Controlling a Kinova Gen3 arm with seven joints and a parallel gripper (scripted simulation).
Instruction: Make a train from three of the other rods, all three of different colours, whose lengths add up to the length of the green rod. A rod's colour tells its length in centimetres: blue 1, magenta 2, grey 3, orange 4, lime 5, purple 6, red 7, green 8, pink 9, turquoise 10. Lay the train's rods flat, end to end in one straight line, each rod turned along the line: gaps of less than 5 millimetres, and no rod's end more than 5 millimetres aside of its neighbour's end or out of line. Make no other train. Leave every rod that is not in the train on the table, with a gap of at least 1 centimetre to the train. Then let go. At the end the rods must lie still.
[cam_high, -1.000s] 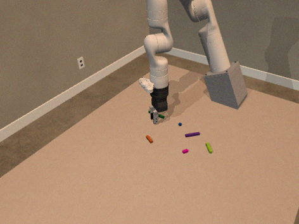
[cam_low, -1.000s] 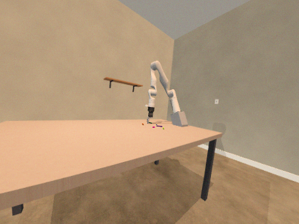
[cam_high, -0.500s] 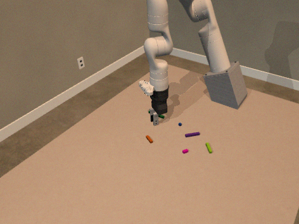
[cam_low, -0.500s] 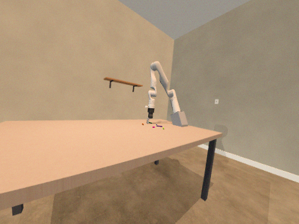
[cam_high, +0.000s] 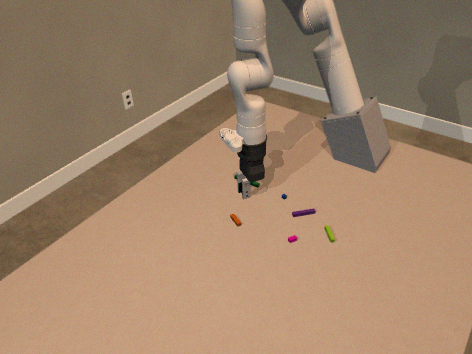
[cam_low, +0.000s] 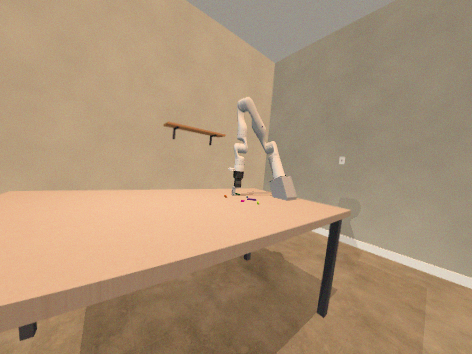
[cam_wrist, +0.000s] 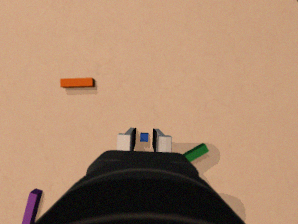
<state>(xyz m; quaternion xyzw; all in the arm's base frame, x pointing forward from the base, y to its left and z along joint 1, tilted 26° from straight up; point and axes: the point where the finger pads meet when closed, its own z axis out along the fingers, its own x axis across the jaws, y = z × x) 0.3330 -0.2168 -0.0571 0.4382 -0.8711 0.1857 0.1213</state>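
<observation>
Now: the green rod 50 mm behind my hand, 20 mm to the right of it and 10 mm below it. From my hand the other things lie so: orange rod 100 mm ahead, 30 mm to the left, 10 mm below; magenta rod 190 mm to the left, 100 mm ahead, 10 mm below; purple rod 180 mm to the left, 10 mm below.
</observation>
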